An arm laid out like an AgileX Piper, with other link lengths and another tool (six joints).
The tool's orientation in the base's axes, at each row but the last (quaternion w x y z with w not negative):
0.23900, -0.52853, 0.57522, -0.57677
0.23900, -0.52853, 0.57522, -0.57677
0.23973, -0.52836, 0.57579, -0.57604
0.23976, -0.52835, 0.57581, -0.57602
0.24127, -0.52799, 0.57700, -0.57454
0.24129, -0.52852, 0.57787, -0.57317
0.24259, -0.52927, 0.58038, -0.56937
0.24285, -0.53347, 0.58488, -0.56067
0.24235, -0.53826, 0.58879, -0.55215
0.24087, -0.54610, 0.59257, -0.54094
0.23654, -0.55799, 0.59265, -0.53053
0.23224, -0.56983, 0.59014, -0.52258
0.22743, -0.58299, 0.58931, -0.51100
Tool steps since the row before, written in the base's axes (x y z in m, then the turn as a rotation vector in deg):
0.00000, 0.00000, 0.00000, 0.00, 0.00, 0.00
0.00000, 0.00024, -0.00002, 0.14, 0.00, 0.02
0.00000, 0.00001, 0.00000, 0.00, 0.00, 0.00
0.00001, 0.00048, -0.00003, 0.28, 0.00, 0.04
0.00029, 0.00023, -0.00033, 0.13, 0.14, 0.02
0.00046, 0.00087, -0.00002, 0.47, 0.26, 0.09
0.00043, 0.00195, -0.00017, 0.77, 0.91, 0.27
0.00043, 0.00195, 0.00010, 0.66, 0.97, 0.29
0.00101, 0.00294, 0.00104, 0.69, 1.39, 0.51
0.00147, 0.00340, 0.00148, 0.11, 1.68, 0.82
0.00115, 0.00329, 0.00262, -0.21, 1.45, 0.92
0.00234, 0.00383, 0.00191, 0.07, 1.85, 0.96
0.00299, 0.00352, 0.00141, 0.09, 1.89, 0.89
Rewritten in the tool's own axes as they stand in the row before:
0.00000, 0.00000, 0.00000, 0.00, 0.00, 0.00
-0.00022, -0.00004, -0.00009, -0.04, -0.06, 0.12
-0.00001, 0.00000, 0.00000, 0.00, 0.00, 0.00
-0.00044, -0.00008, -0.00018, -0.08, -0.13, 0.24
-0.00041, 0.00016, 0.00024, -0.16, -0.09, 0.05
-0.00093, -0.00032, 0.00006, -0.35, -0.30, 0.29
-0.00193, -0.00040, -0.00037, -0.97, -0.70, 0.25
-0.00185, -0.00063, -0.00042, -0.98, -0.69, 0.12
-0.00264, -0.00187, -0.00054, -1.30, -0.98, -0.07
-0.00306, -0.00252, -0.00044, -1.31, -1.09, -0.78
-0.00249, -0.00342, -0.00105, -0.98, -1.00, -1.01
-0.00346, -0.00344, 0.00003, -1.40, -1.24, -0.92
-0.00342, -0.00329, 0.00087, -1.47, -1.19, -0.89

